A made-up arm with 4 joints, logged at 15 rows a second.
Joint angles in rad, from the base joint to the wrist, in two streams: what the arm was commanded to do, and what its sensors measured. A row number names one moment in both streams.
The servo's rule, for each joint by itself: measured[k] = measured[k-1] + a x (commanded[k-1-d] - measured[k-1]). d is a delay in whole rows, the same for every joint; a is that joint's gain. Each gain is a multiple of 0.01, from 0.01 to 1. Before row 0 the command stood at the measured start. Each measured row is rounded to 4 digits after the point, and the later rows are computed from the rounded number. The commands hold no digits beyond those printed.
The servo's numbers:
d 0
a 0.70 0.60 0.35 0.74
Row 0, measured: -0.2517 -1.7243 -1.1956 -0.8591
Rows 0 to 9, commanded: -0.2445 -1.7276 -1.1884 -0.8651; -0.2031 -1.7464 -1.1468 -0.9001; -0.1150 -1.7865 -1.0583 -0.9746; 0.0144 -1.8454 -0.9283 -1.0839; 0.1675 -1.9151 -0.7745 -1.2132; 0.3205 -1.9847 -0.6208 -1.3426; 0.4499 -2.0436 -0.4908 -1.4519; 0.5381 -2.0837 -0.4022 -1.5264; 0.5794 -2.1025 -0.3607 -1.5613; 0.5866 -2.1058 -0.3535 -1.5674
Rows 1 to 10, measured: -0.2467 -1.7263 -1.1931 -0.8635; -0.2162 -1.7384 -1.1769 -0.8906; -0.1454 -1.7673 -1.1354 -0.9528; -0.0335 -1.8142 -1.0629 -1.0498; 0.1072 -1.8747 -0.9620 -1.1707; 0.2565 -1.9407 -0.8426 -1.2979; 0.3919 -2.0024 -0.7195 -1.4119; 0.4942 -2.0512 -0.6084 -1.4966; 0.5538 -2.0820 -0.5217 -1.5445; 0.5768 -2.0963 -0.4628 -1.5614
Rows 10 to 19, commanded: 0.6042 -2.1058 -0.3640 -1.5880; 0.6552 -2.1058 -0.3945 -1.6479; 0.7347 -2.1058 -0.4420 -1.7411; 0.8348 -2.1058 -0.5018 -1.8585; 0.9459 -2.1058 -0.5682 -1.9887; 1.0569 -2.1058 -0.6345 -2.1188; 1.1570 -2.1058 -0.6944 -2.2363; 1.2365 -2.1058 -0.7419 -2.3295; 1.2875 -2.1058 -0.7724 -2.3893; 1.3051 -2.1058 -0.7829 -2.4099
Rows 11 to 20, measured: 0.5960 -2.1020 -0.4282 -1.5811; 0.6374 -2.1043 -0.4164 -1.6305; 0.7055 -2.1052 -0.4254 -1.7123; 0.7960 -2.1056 -0.4521 -1.8205; 0.9009 -2.1057 -0.4927 -1.9450; 1.0101 -2.1058 -0.5423 -2.0736; 1.1129 -2.1058 -0.5955 -2.1940; 1.1994 -2.1058 -0.6467 -2.2943; 1.2611 -2.1058 -0.6907 -2.3646; 1.2919 -2.1058 -0.7230 -2.3981
